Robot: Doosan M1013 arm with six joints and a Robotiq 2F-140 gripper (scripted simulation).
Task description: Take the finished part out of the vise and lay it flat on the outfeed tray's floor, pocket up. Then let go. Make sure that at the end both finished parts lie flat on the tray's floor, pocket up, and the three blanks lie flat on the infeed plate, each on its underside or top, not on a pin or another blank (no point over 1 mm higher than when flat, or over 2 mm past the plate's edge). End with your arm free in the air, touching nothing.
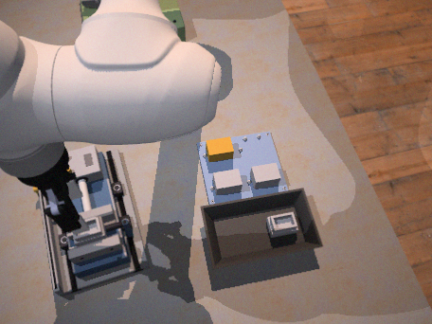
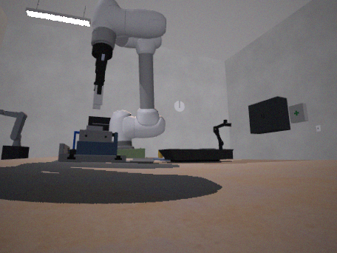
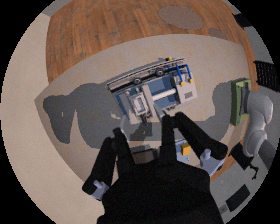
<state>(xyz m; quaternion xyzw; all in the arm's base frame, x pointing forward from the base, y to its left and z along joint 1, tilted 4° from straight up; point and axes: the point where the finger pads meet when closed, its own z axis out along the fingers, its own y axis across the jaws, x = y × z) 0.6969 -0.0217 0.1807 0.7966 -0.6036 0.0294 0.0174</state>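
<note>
Now: hand 17 cm above the vise, 6 cm past it and 2 cm to the left of it. Also, from my hand: orange block 28 cm to the left, 22 cm behind, 19 cm below; then grey block 29 cm to the left, 19 cm below, 13 cm behind; then blue fixture plate 33 cm to the left, 21 cm below, 18 cm behind.
</note>
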